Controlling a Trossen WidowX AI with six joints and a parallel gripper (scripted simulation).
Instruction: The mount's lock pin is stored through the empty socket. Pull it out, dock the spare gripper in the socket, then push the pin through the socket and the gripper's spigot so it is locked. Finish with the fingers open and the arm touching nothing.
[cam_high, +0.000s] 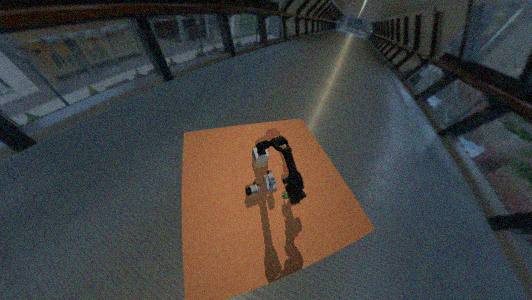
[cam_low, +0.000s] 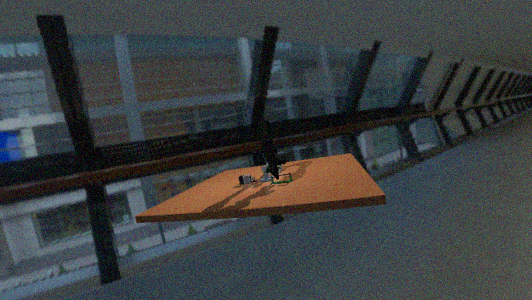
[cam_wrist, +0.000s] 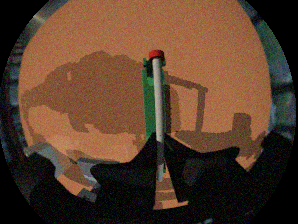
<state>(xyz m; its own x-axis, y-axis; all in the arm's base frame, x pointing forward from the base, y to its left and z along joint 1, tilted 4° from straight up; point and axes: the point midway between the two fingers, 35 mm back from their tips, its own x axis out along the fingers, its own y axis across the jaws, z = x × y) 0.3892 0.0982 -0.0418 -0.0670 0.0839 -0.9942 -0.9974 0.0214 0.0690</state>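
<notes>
Now: gripper tip 20 mm to the right of the green pin cradle. Round my gripper tip: grey mount: 120 mm behind, 110 mm to the right, 30 mm above; spare gripper: 100 mm behind, 250 mm to the right.
</notes>
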